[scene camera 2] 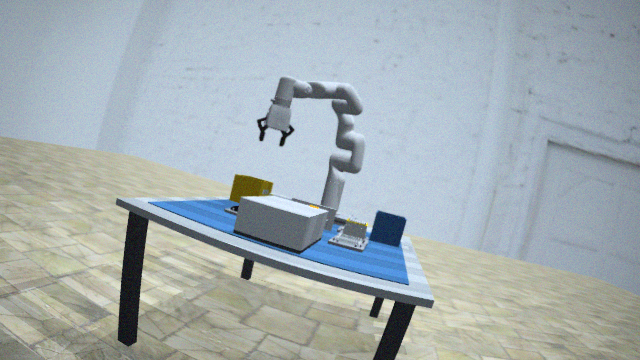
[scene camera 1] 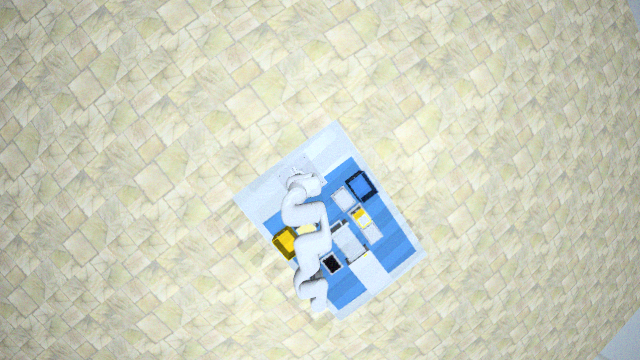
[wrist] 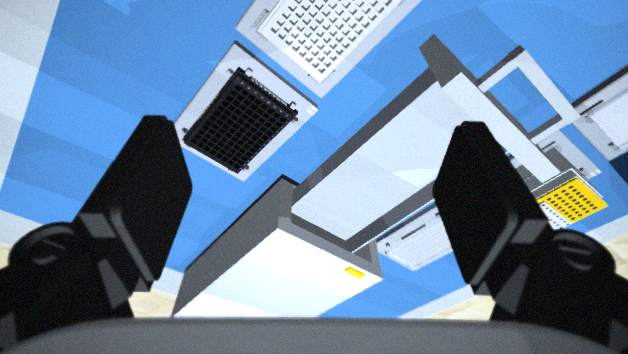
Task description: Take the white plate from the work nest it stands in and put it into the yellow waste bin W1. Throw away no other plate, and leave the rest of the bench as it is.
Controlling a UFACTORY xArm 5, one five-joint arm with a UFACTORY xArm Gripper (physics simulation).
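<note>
A white plate with a grid of openings sits in a light grey nest at the top of the wrist view; the arm hides it in scene camera 1. A black gridded plate sits in the nest beside it. Other pale plates lie in further nests. The yellow bin W1 stands at the bench edge and does not show in the wrist view. My gripper is open and empty, high above the bench, apart from all plates.
A grey-white box has a tray extending from it, near the black plate. A yellow-and-white perforated box stands beyond. The dark blue bin stands at another edge. A pale yellow plate shows beside W1.
</note>
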